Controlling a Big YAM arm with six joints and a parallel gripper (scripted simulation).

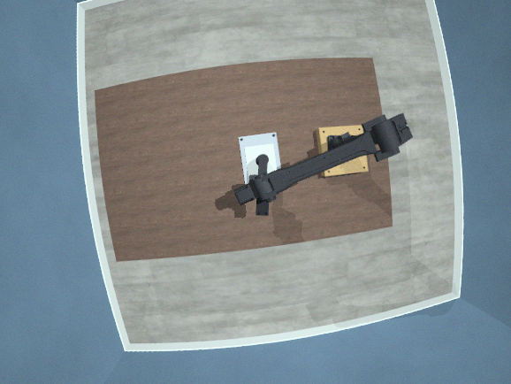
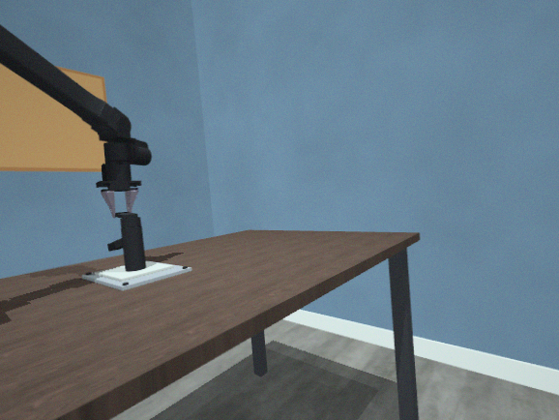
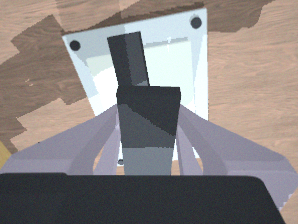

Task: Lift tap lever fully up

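My gripper is now 4 cm to the left of the lever. From my hand the other things lie so: dark tap 7 cm to the right, 6 cm below.
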